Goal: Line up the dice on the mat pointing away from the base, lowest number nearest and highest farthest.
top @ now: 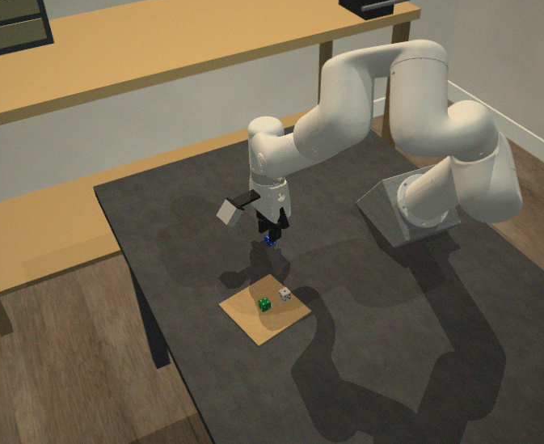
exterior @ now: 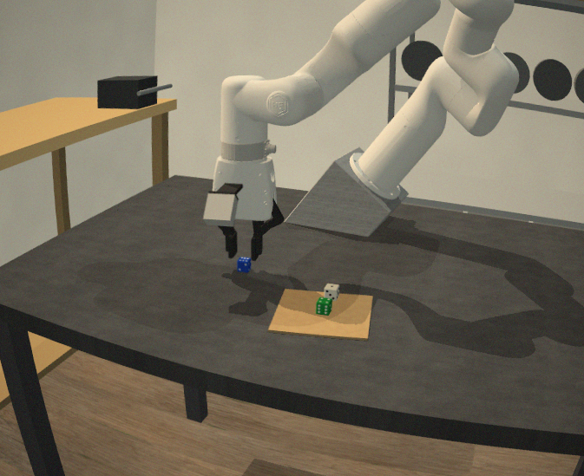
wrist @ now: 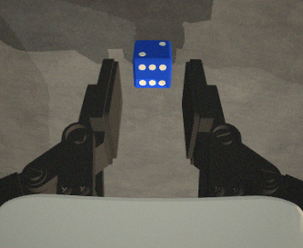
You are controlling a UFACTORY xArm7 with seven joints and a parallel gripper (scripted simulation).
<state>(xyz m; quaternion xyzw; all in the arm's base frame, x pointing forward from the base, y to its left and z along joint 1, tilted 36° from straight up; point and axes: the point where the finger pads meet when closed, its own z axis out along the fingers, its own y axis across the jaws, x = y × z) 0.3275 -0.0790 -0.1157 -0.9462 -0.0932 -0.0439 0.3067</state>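
Now: hand 30 mm above the blue die. Also, from my hand: green die: 180 mm to the left, 100 mm ahead, 30 mm below; then white die: 170 mm to the left, 50 mm ahead, 30 mm below; then tan square mat: 180 mm to the left, 100 mm ahead, 40 mm below.
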